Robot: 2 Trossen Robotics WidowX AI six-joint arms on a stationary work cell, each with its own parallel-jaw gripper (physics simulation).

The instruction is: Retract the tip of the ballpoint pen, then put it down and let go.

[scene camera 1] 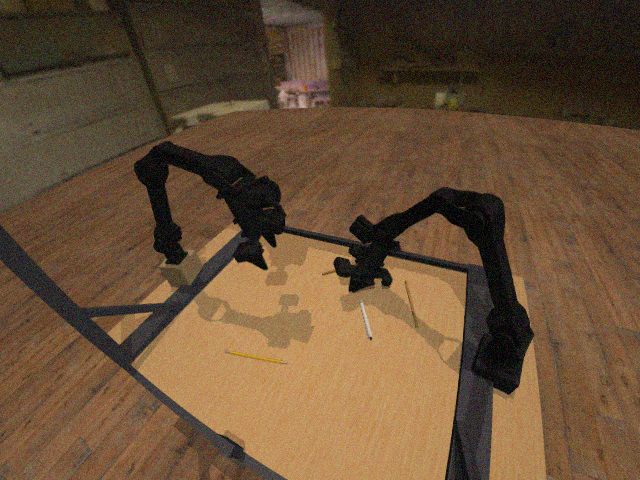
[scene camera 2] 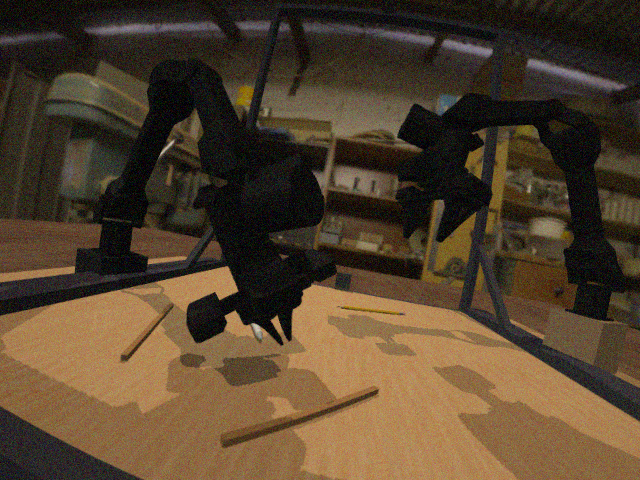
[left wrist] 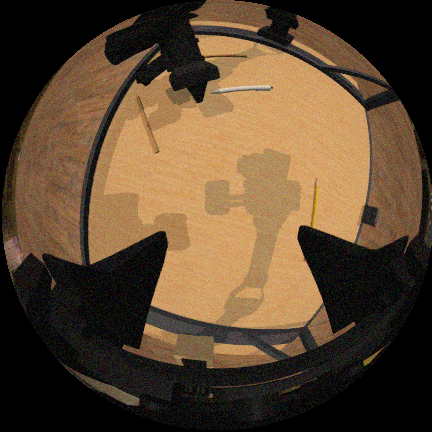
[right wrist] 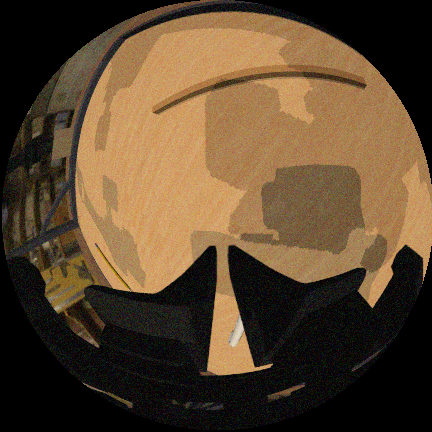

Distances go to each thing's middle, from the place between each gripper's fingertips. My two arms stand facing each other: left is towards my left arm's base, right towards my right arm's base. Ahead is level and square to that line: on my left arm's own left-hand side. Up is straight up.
Scene:
I see the tan block (scene camera 2: 599, 343) 130 mm behind my right hand, 610 mm to the left of it and 40 mm above it.
My left hand is 30 mm past the tan block, 420 mm to the right of it and 140 mm above it.

